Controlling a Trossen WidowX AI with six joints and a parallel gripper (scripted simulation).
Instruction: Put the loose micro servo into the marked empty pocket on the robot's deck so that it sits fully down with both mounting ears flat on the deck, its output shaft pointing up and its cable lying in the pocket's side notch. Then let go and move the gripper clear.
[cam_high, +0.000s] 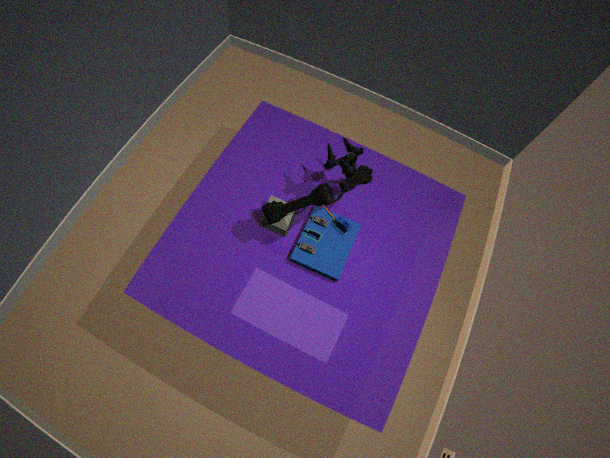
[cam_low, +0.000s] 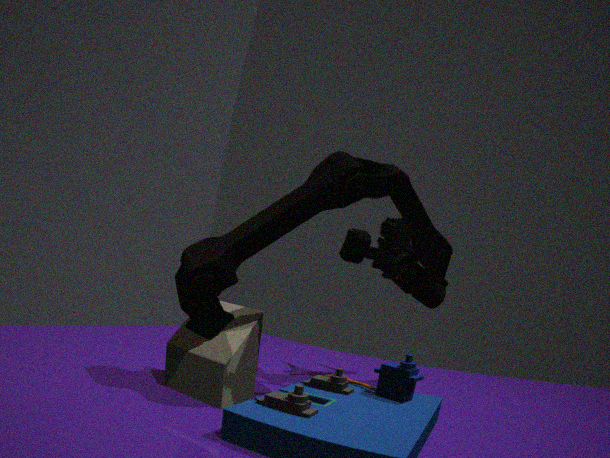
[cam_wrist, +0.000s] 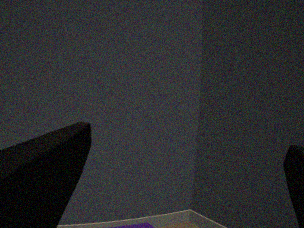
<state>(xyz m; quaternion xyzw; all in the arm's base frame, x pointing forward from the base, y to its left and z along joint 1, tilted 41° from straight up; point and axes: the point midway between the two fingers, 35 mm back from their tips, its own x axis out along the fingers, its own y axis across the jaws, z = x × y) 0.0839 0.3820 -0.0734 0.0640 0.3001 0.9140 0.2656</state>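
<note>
Right now the deck is 23 cm ahead of my gripper tip, 31 cm to the right of it and 30 cm below it.
</note>
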